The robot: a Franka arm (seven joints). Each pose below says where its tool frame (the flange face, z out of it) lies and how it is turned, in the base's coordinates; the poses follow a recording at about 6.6 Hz.
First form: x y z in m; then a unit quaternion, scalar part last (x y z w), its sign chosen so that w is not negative.
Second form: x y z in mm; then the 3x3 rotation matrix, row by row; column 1 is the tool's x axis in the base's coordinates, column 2 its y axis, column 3 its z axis. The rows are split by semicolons. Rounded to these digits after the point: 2 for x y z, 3 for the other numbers.
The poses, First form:
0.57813 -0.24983 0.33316 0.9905 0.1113 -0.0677 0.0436
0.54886 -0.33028 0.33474 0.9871 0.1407 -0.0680 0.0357
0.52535 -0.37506 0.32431 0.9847 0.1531 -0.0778 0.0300
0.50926 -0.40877 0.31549 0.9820 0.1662 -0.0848 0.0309
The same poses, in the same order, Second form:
578.13 -249.83 333.16; 0.966 0.226 -0.124; 0.215 -0.971 -0.101; -0.144 0.071 -0.987
548.86 -330.28 334.74; 0.951 0.283 -0.124; 0.273 -0.958 -0.090; -0.144 0.051 -0.988
525.35 -375.06 324.31; 0.941 0.306 -0.144; 0.297 -0.951 -0.083; -0.162 0.035 -0.986
509.26 -408.77 315.49; 0.930 0.332 -0.156; 0.321 -0.943 -0.089; -0.177 0.032 -0.984

